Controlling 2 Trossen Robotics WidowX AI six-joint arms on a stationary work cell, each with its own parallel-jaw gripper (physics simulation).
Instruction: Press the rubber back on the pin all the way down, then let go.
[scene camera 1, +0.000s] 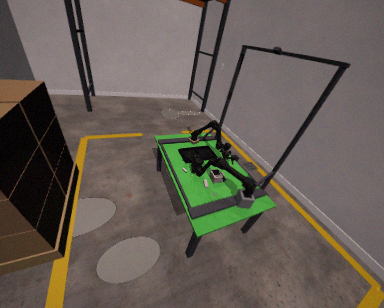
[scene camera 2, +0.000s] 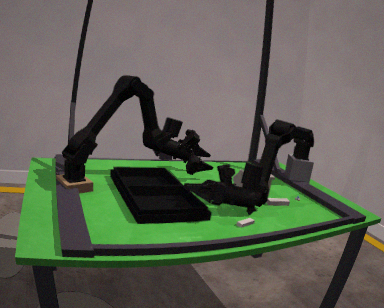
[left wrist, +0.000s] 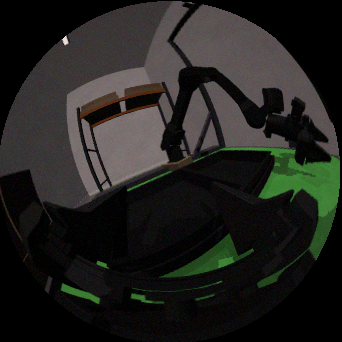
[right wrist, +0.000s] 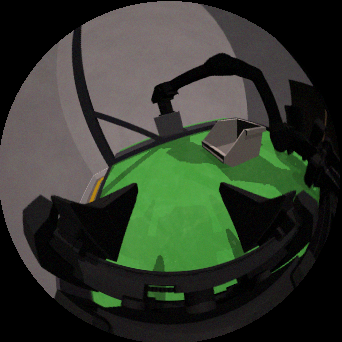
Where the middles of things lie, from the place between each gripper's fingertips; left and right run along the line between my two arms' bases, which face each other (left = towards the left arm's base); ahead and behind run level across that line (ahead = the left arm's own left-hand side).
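Labels:
The grey box (right wrist: 233, 141) is where I begin: my right gripper is 8 cm to the right of it, 18 cm short of it and 2 cm above it. The black tray (scene camera 2: 153, 195) is 29 cm to the right of my right hand, 19 cm ahead of it and 4 cm below it.
The grey box is 31 cm to the left of my left hand, 10 cm behind it and 3 cm below it. I find the black tray 6 cm to the right of my left hand, 9 cm behind it and 5 cm below it.

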